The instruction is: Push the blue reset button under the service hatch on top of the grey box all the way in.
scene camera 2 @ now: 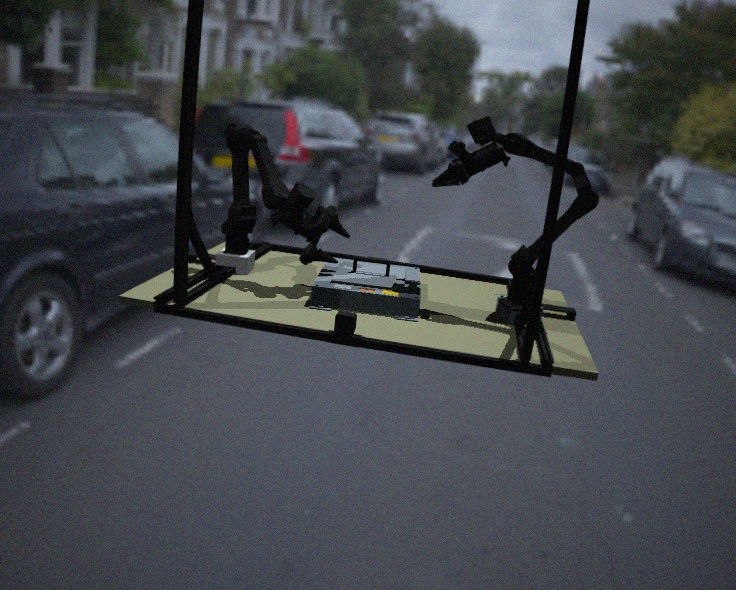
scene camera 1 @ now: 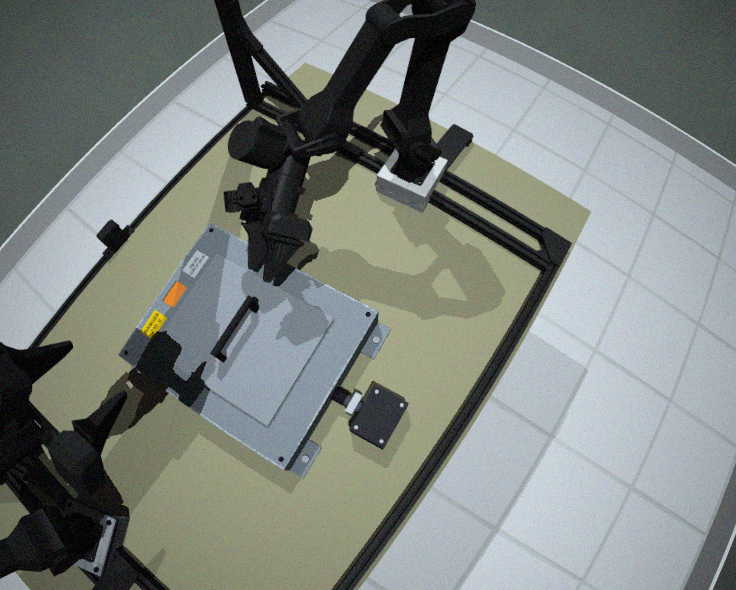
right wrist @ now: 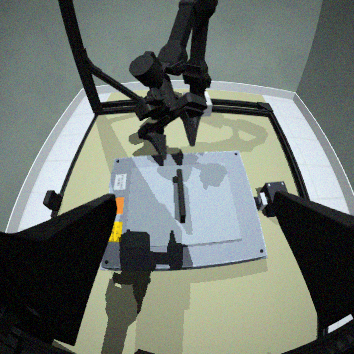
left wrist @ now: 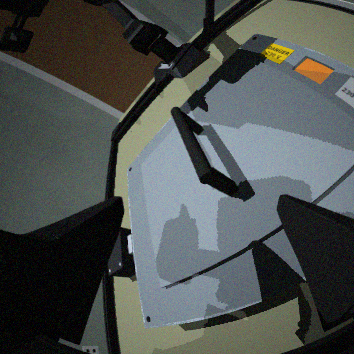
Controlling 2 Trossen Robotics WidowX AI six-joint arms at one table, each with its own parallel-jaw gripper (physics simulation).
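The grey box [scene camera 1: 353, 325] [scene camera 2: 362, 301] [left wrist: 150, 300] [right wrist: 250, 210] stands mid-table. Its service hatch [scene camera 1: 270, 368] [left wrist: 280, 150] [right wrist: 210, 200] looks shut and flat, with a black handle [scene camera 1: 236, 328] [left wrist: 192, 150] [right wrist: 180, 200] upright on it. The blue button does not show in any view. My left gripper [scene camera 1: 267, 276] [scene camera 2: 339, 248] [right wrist: 176, 152] is open and empty, tilted, over the box's upper edge in scene camera 1, beside the hatch edge. One finger is higher than the other. My right gripper [scene camera 1: 98, 369] [right wrist: 197, 200] is open and empty, high off the box's lower-left side in scene camera 1.
A small dark connector block [scene camera 1: 377, 414] [left wrist: 120, 260] [right wrist: 274, 197] sits beside the box, joined by a short stub. An orange label [scene camera 1: 175, 294] and a yellow label [scene camera 1: 153, 323] lie along the opposite edge. Black rails [scene camera 1: 466, 405] frame the work area, with a small dark block [scene camera 1: 112, 235] [scene camera 2: 345, 323] on one rail.
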